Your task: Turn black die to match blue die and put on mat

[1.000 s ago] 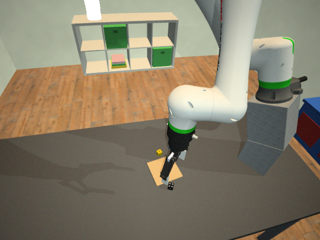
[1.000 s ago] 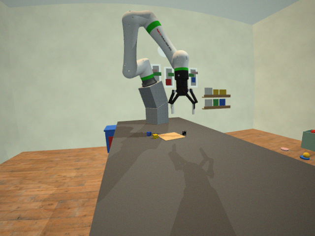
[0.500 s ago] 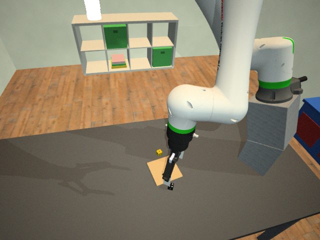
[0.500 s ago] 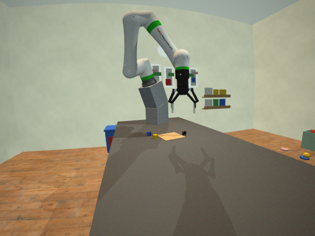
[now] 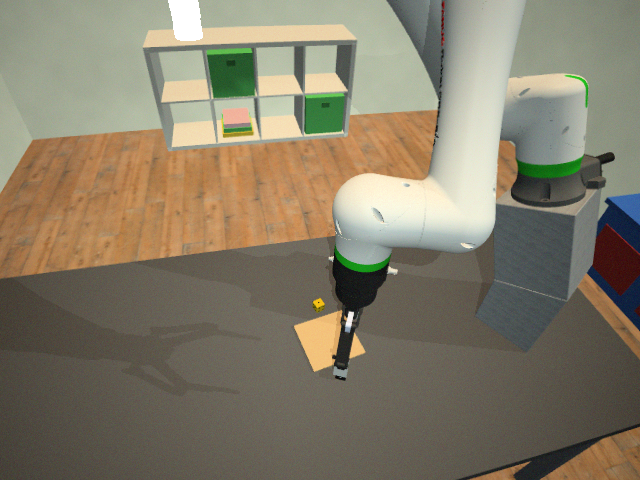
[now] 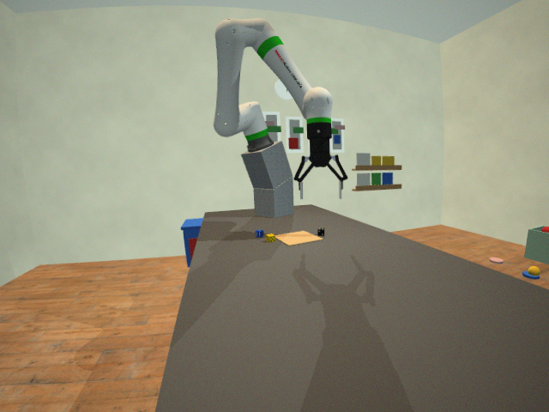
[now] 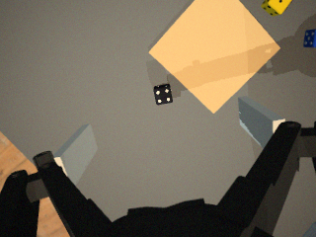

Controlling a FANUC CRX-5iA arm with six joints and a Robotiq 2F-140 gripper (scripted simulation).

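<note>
The black die is 140 mm below my hand. The rest, counted from my hand: blue die: 90 mm behind, 230 mm to the right, 140 mm below; then yellow die: 10 mm behind, 200 mm to the right, 140 mm below; then tan mat: 100 mm to the right, 150 mm below.
</note>
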